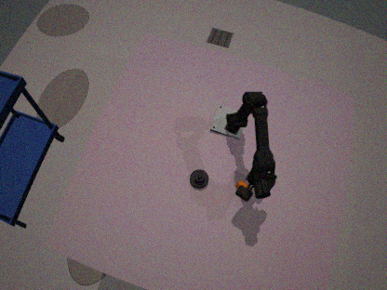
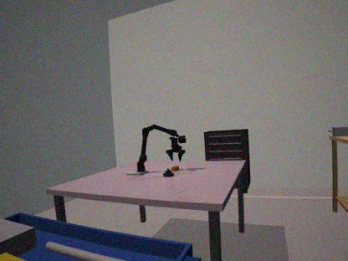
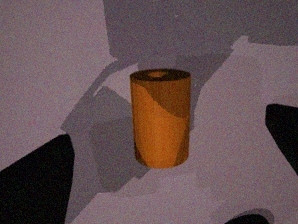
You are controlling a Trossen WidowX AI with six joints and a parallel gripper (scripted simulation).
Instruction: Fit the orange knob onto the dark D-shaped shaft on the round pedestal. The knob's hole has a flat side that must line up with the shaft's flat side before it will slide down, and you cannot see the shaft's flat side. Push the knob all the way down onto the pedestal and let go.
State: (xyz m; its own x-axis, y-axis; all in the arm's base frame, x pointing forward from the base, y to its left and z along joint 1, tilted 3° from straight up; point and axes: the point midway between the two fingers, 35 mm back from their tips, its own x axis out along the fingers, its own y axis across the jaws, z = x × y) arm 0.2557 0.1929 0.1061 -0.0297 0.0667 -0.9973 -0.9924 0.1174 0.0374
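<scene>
My gripper tip is 6 cm above the orange knob and 2 cm to the left of it. Also, from my gripper tip: dark round pedestal 21 cm to the right, 6 cm ahead, 5 cm below.
</scene>
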